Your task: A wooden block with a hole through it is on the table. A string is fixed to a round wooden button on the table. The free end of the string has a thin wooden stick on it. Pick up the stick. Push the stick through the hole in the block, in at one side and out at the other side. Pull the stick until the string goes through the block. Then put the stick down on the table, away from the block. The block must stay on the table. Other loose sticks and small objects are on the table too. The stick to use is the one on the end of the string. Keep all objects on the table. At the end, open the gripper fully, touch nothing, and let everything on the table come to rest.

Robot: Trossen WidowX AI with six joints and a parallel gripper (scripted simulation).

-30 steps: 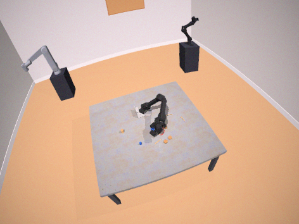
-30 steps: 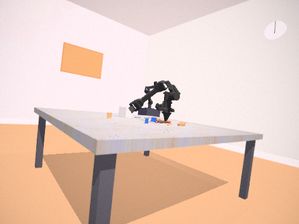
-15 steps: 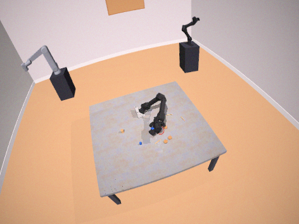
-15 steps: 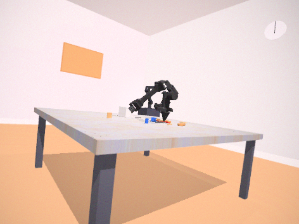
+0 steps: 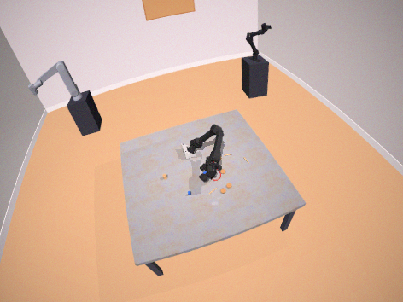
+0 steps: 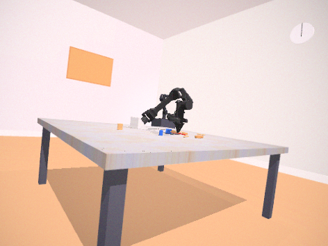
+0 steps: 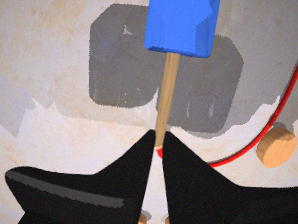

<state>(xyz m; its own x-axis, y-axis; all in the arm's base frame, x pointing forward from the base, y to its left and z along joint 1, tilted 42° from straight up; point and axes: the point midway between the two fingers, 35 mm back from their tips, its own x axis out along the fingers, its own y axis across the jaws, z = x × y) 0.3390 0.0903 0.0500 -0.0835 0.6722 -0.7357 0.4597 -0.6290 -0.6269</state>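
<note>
Right now the blue block is 6 cm behind my gripper tip and 3 cm to the right of it. Also, from my gripper tip: round wooden button (20 cm behind, 12 cm to the left, 1 cm below); wooden block (13 cm behind, 36 cm to the right, 1 cm above); short stick (22 cm behind, 19 cm to the left, 1 cm below).
</note>
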